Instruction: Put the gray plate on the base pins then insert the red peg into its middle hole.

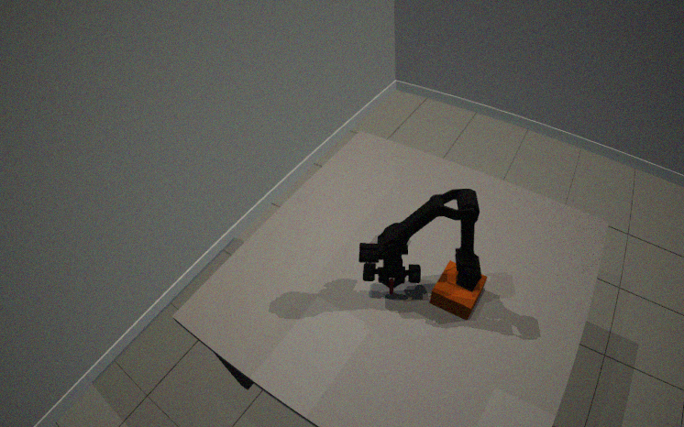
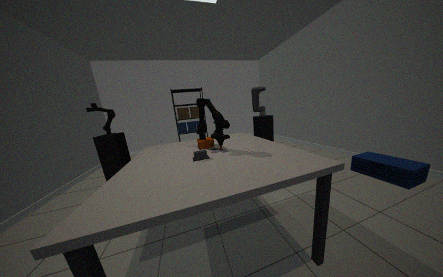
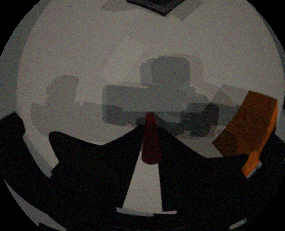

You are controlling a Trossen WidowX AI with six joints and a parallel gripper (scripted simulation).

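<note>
My gripper tip is 120 mm short of the gray plate and 190 mm to the left of it. The rest, counted from my gripper tip: dark base 120 mm ahead, 190 mm to the right, 30 mm below; then red peg right at my gripper tip.
</note>
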